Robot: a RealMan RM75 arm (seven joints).
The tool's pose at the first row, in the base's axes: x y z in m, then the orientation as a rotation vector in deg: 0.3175 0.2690 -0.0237 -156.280 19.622 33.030
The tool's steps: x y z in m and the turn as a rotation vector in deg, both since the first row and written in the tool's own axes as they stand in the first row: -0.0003 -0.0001 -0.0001 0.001 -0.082 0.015; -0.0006 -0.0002 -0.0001 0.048 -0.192 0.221; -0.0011 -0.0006 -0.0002 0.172 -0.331 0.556; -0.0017 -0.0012 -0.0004 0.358 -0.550 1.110; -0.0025 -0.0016 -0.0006 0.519 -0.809 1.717; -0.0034 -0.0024 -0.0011 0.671 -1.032 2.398; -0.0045 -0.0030 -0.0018 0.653 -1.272 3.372; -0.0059 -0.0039 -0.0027 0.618 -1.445 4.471; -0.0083 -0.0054 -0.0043 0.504 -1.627 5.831; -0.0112 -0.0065 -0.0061 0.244 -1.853 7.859; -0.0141 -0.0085 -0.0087 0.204 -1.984 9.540; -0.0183 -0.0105 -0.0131 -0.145 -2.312 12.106; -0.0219 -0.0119 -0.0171 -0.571 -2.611 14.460
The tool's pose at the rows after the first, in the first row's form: 0.3173 0.2691 -0.0235 -156.248 19.623 33.144; 0.3171 0.2692 -0.0233 -156.157 19.890 33.332; 0.3168 0.2697 -0.0229 -155.977 20.342 33.568; 0.3165 0.2702 -0.0223 -155.700 21.089 33.949; 0.3160 0.2707 -0.0217 -155.425 21.894 34.404; 0.3156 0.2714 -0.0207 -155.164 22.806 34.833; 0.3150 0.2718 -0.0194 -155.038 24.088 35.416; 0.3144 0.2725 -0.0178 -154.935 25.558 35.947; 0.3132 0.2737 -0.0150 -154.869 27.374 36.583; 0.3116 0.2746 -0.0119 -154.837 30.087 37.497; 0.3105 0.2759 -0.0079 -154.630 32.382 38.113; 0.3089 0.2768 -0.0017 -154.479 35.819 39.319; 0.3075 0.2772 0.0036 -154.377 38.972 40.455
